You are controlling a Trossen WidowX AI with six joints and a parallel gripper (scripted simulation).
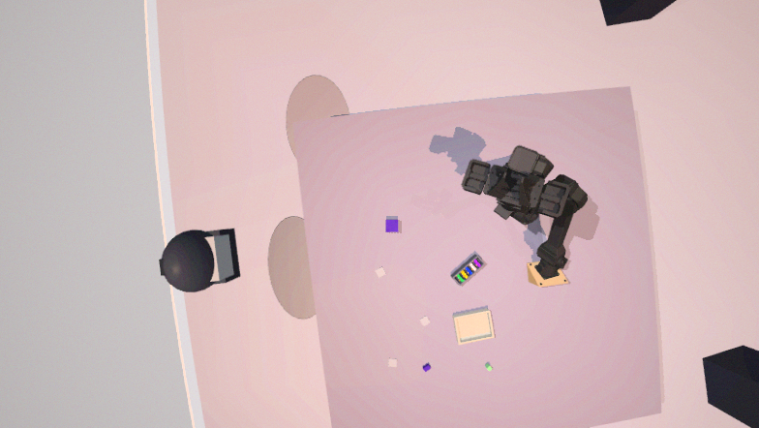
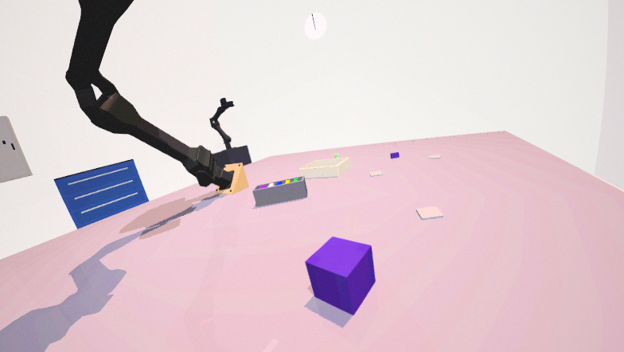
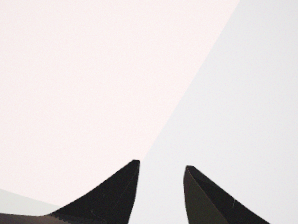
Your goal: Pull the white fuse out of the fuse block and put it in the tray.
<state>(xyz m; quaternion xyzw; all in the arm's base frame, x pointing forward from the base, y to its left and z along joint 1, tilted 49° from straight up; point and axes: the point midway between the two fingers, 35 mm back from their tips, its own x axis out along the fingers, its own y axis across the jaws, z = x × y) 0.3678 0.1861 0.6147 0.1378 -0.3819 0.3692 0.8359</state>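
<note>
Now: gripper tip 63 cm above the white fuse, 27 cm to the right of it and 5 cm past it. Also, from my gripper tip: yellow fuse: 63 cm below, 29 cm to the left, 2 cm behind; then purple fuse: 63 cm below, 26 cm to the left, 7 cm behind; then blue fuse: 63 cm below, 28 cm to the left, 4 cm behind.
</note>
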